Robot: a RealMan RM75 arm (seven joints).
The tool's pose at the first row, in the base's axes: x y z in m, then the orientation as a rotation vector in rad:
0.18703 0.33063 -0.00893 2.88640 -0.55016 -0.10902
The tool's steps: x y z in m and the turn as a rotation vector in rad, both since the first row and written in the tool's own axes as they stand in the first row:
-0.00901 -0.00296 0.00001 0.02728 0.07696 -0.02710
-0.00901 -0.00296 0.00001 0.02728 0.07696 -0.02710
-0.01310 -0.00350 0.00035 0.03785 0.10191 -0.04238
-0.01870 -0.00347 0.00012 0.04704 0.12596 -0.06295
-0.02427 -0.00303 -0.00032 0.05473 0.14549 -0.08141
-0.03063 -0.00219 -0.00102 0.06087 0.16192 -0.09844
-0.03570 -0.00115 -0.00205 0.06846 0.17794 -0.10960
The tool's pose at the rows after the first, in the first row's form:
0.17972 0.33667 -0.00925 2.91087 -0.50260 0.00562
0.17972 0.33667 -0.00925 2.91087 -0.50260 0.00562
0.17608 0.33861 -0.00955 2.92124 -0.47781 0.04253
0.17090 0.34071 -0.00913 2.93125 -0.44505 0.07706
0.16562 0.34245 -0.00841 2.93951 -0.41577 0.10499
0.15950 0.34418 -0.00733 2.94610 -0.38877 0.12822
0.15454 0.34530 -0.00593 2.95241 -0.37056 0.15221

